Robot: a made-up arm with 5 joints.
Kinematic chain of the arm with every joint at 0, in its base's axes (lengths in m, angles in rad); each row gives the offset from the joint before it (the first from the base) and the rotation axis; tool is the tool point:
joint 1: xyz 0 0 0.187 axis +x
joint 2: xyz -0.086 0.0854 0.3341 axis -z
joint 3: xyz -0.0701 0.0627 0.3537 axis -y
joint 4: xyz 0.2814 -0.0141 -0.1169 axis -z
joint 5: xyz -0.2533 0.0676 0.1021 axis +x
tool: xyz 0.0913 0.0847 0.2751
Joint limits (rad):
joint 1: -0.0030..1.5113
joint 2: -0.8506..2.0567
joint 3: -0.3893..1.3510
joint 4: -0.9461..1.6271
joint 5: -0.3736..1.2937
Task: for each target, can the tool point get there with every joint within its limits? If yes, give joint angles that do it. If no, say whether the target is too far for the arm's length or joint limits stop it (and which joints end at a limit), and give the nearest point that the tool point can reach.
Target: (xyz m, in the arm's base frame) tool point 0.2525 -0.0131 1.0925
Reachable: yes | joints 0.2191 0.3967 -0.2328 1.2515 0.3196
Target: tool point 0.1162 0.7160 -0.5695
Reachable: no: joint limits stop it (at a limit: joint 1, joint 2, joint 3, joint 4, joint 5) | nearest point 0.1004 0.5978 0.8639 | short by 1.438 m
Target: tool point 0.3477 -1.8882 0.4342
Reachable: no: too far | nearest point 0.1591 -1.2487 0.3905 | short by 0.668 m
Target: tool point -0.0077 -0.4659 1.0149
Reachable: yes | joints 0.6642 -0.1097 -0.1514 -0.2368 0.3956
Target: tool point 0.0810 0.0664 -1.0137
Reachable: no: joint limits stop it (at a limit: joint 1, joint 3, joint 4, joint 5) | nearest point -0.0157 -0.7044 -0.2252 | short by 1.107 m
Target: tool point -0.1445 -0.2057 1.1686
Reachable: yes | joints 0.5971 -0.5586 -0.0091 0.2573 -0.1756
